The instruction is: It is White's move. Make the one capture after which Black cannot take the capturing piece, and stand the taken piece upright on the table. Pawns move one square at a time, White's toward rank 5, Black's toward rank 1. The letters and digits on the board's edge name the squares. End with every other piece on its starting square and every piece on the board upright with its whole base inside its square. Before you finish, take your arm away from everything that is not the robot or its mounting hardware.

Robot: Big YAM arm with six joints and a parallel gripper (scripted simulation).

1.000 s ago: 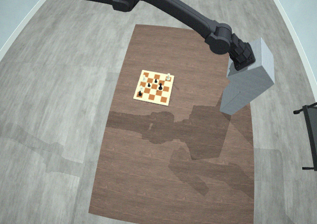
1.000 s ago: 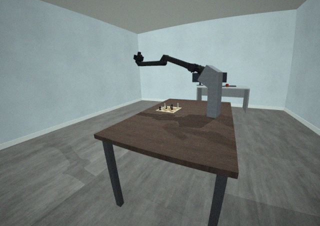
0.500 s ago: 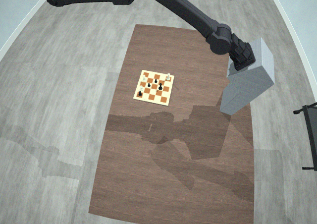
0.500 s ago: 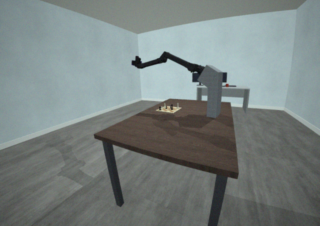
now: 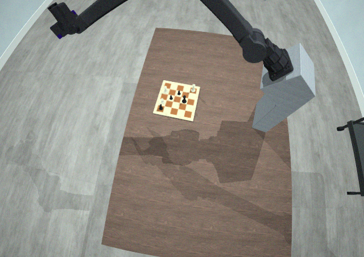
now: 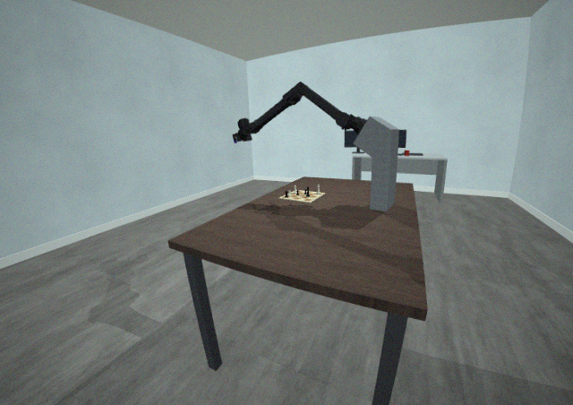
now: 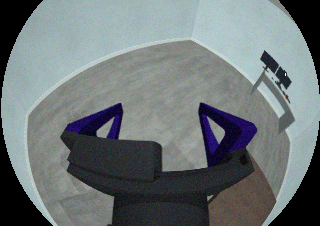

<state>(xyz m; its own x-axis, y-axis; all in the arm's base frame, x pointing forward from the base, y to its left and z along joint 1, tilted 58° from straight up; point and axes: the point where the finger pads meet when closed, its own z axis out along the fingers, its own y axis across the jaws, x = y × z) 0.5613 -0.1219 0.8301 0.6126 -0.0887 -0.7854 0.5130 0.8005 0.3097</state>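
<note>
Now: the chessboard 550 mm behind my hand, 310 mm to the left of it and 350 mm below it.
</note>
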